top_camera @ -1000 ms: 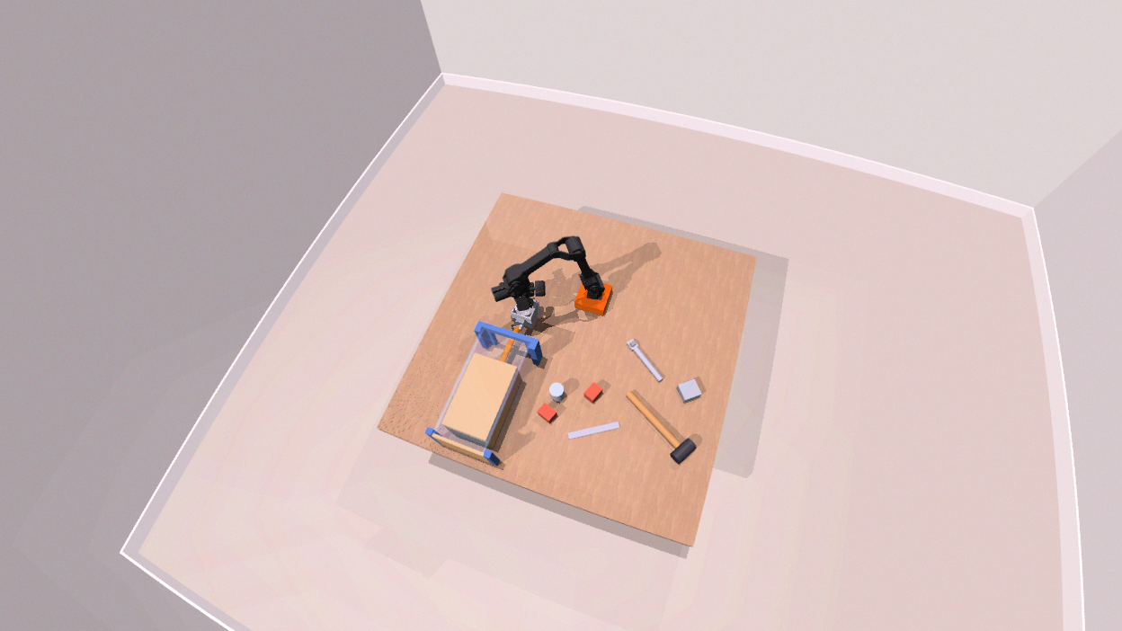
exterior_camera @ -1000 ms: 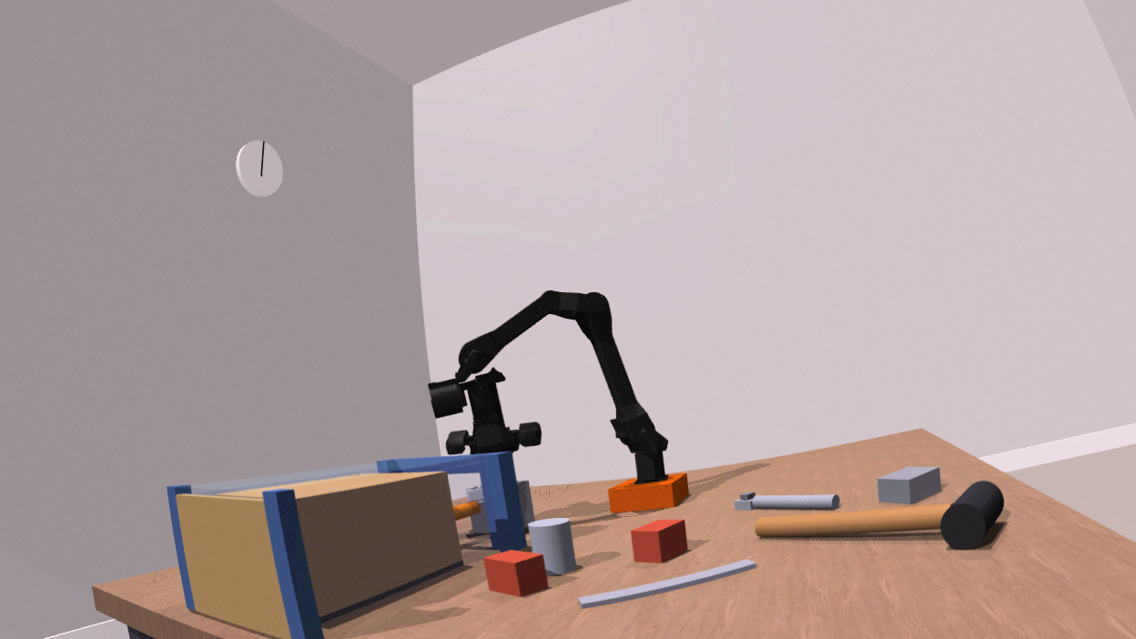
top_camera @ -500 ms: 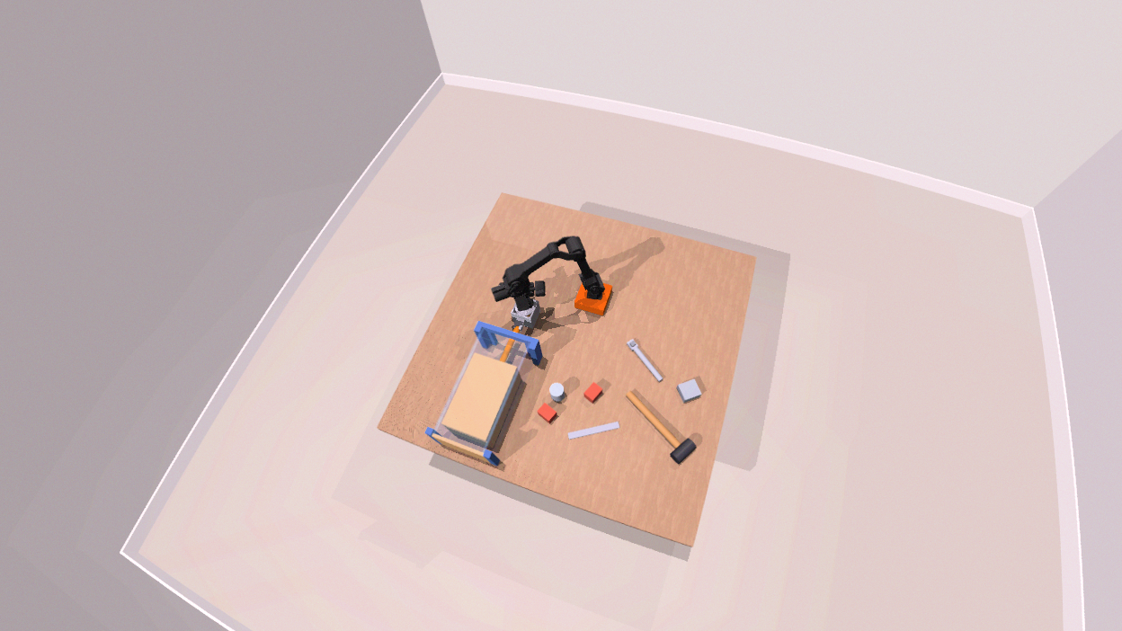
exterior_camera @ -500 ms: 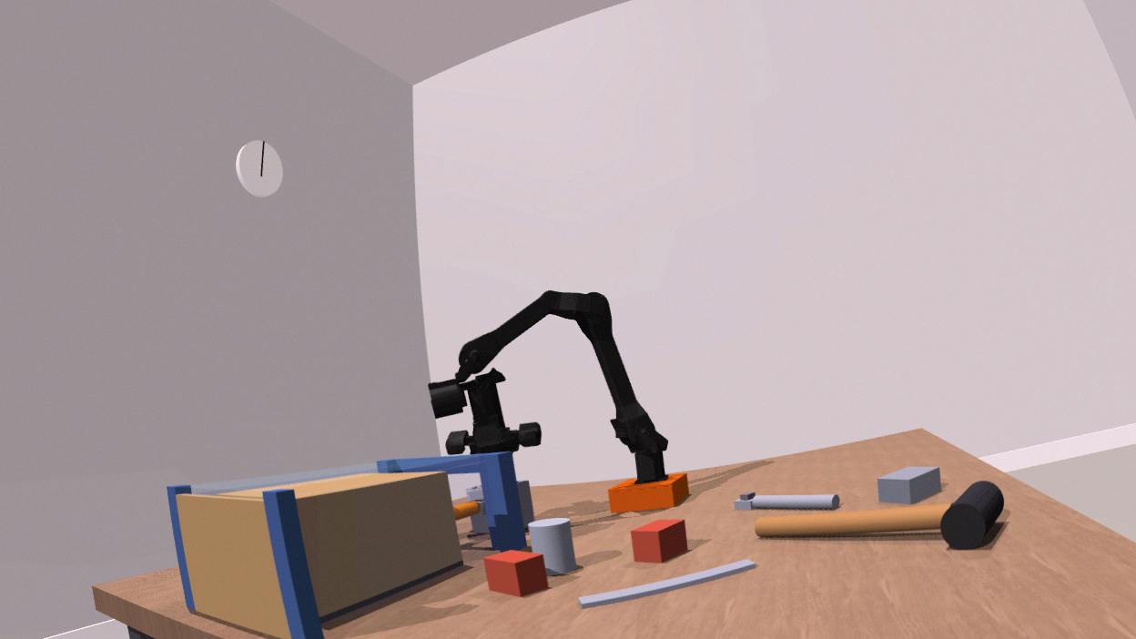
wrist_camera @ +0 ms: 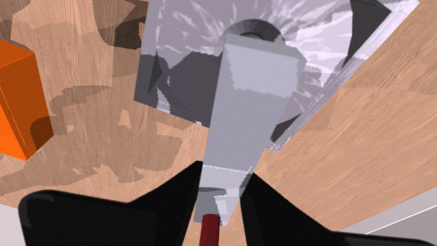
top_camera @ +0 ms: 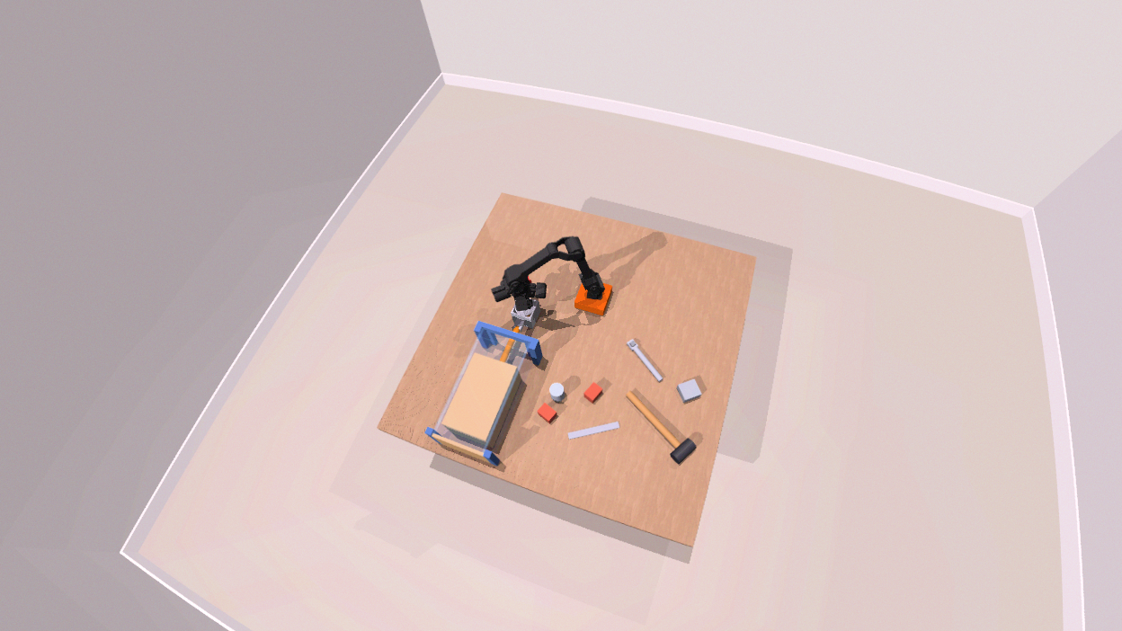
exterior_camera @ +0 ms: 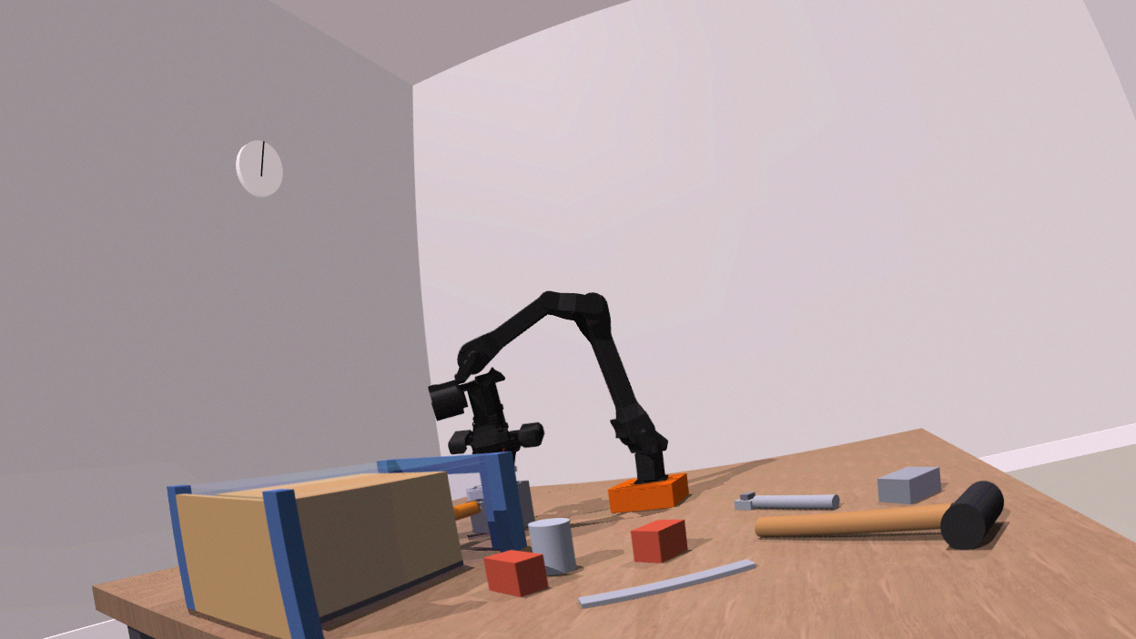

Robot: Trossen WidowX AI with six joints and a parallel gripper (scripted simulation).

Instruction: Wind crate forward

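Right now my gripper tip is 30 mm past the red knob and 50 mm below it. The rest, counted from my gripper tip: grey winch handle 20 mm above; blue frame bar 220 mm ahead, 30 mm to the right, 10 mm above; grey winch 50 mm ahead, 70 mm below.
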